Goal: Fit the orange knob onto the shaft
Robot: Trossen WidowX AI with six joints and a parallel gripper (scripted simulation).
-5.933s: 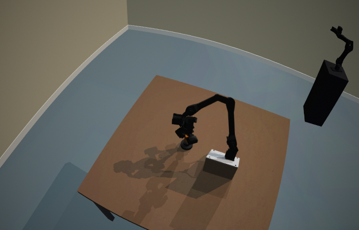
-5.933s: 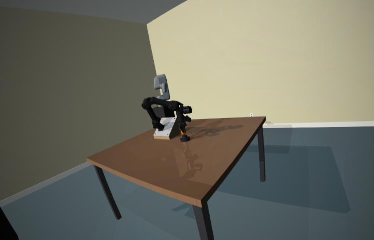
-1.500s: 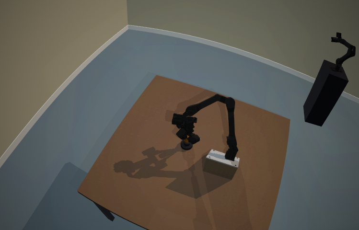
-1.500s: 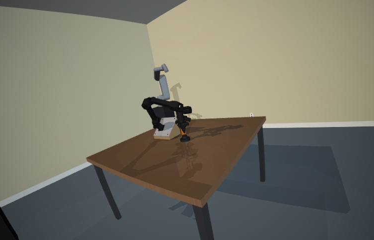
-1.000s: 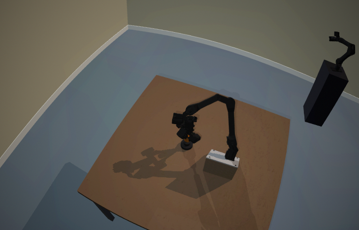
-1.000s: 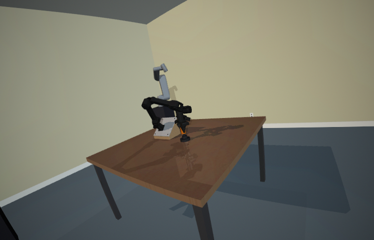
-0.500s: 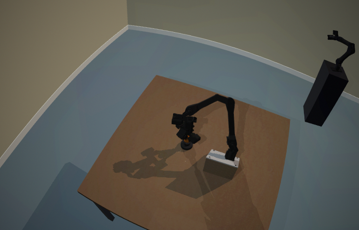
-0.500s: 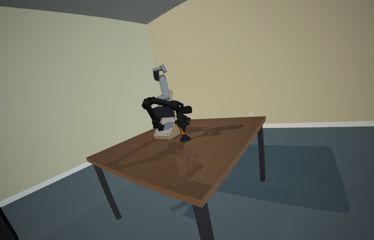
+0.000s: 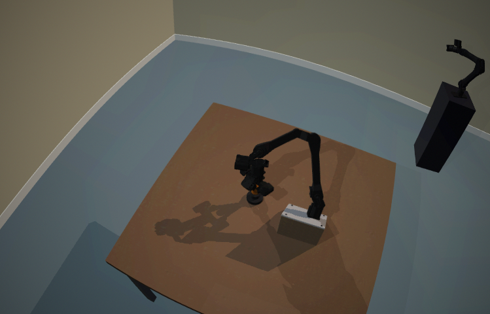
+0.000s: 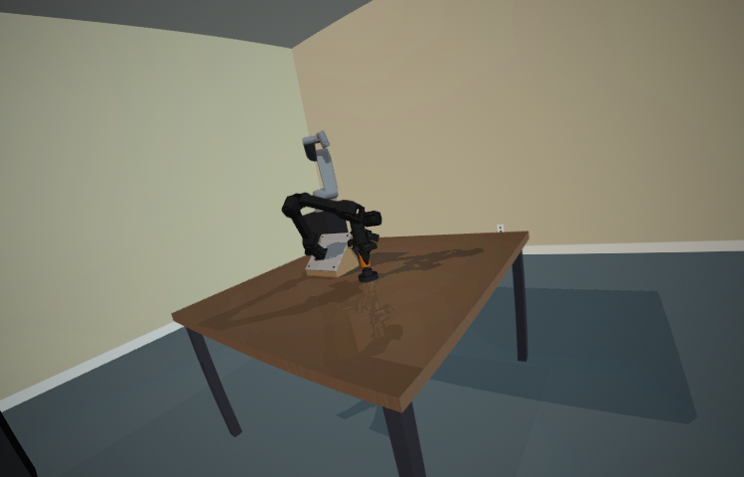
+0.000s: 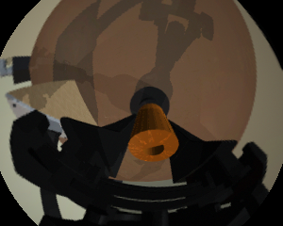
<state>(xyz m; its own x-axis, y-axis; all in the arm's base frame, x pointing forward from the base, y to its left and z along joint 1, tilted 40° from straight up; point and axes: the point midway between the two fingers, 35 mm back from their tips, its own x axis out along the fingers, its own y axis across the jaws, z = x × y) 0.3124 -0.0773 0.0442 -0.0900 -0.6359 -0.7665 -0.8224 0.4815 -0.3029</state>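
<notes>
My gripper tip is 2 cm below the orange knob. The rest, counted from my gripper tip: round pedestal 4 cm below.
</notes>
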